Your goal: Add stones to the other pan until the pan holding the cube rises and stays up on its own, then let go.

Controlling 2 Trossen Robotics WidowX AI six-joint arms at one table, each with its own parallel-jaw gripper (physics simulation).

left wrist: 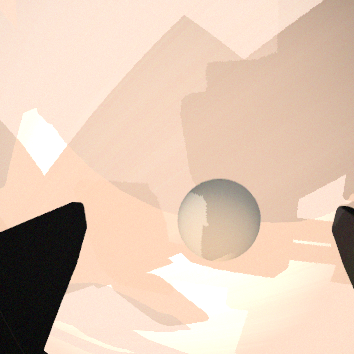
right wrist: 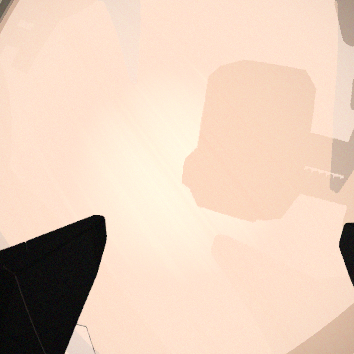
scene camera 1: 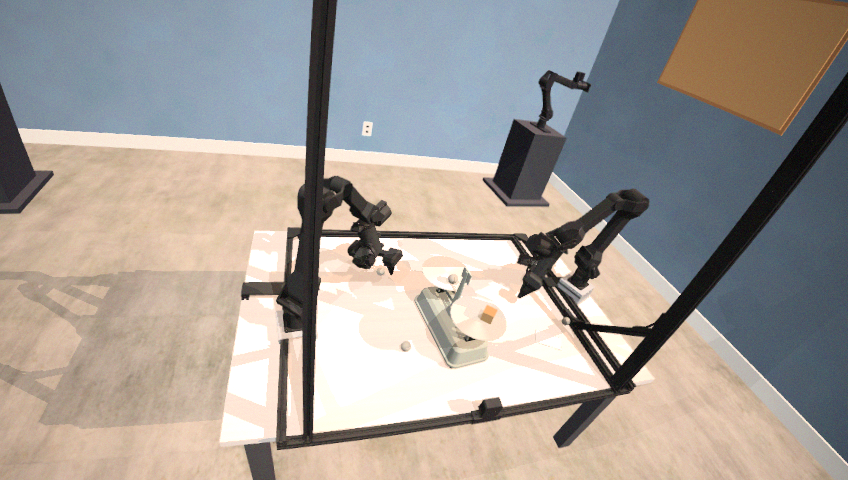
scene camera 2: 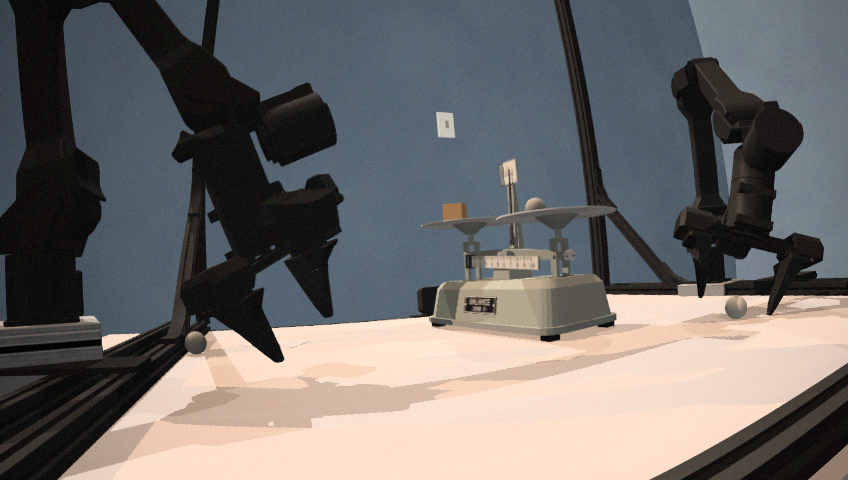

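Pixels of known places: left gripper, fingertip midpoint: [left wrist: 215, 218] [scene camera 1: 380, 271] [scene camera 2: 734, 306]; right gripper, fingertip midpoint: [right wrist: 230, 233] [scene camera 1: 519, 294] [scene camera 2: 306, 337]; left arm's base at its link origin: [scene camera 1: 296, 322] [scene camera 2: 711, 282]; right arm's base at its link origin: [scene camera 1: 577, 282] [scene camera 2: 44, 322].
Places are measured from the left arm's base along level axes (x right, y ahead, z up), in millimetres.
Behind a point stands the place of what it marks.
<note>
An orange cube [scene camera 1: 489, 314] {z 163, x 201, y 448 mm} [scene camera 2: 454, 211] {z 152, x 178, y 465 mm} sits on one pan [scene camera 1: 467, 316] {z 135, x 174, y 406 mm} [scene camera 2: 429, 225] {z 133, x 195, y 500 mm} of the grey-green balance [scene camera 2: 517, 304] {z 19, x 9, y 490 mm}. A round grey stone [scene camera 1: 452, 278] {z 145, x 42, y 420 mm} [scene camera 2: 534, 204] {z 140, x 26, y 437 mm} sits on the other pan [scene camera 1: 439, 263] {z 123, x -50, y 424 mm} [scene camera 2: 589, 210] {z 121, x -59, y 425 mm}, which shows higher in scene camera 2. My left gripper [scene camera 1: 376, 269] {z -7, x -177, y 292 mm} [scene camera 2: 736, 304] {z -7, x -177, y 292 mm} [left wrist: 215, 218] {z -7, x -177, y 292 mm} is open, its fingertips low on either side of another stone [left wrist: 219, 220] {z 2, x -174, y 284 mm}, not gripping it. My right gripper [scene camera 2: 304, 337] {z 8, x 19, y 735 mm} [right wrist: 230, 233] {z 8, x 19, y 735 mm} is open and empty above the table. Loose stones lie at the front [scene camera 1: 405, 345] {z 4, x 137, y 272 mm} and by the right rail [scene camera 1: 565, 320] {z 1, x 157, y 840 mm}.
Black rails [scene camera 1: 380, 438] {z -36, x 342, y 147 mm} frame the white table. An upright black post [scene camera 1: 315, 178] {z 605, x 317, y -10 mm} stands at the left in scene camera 1. A small black block [scene camera 1: 490, 408] {z 30, x 376, y 402 mm} sits on the front rail. The balance stands between the two arms.
</note>
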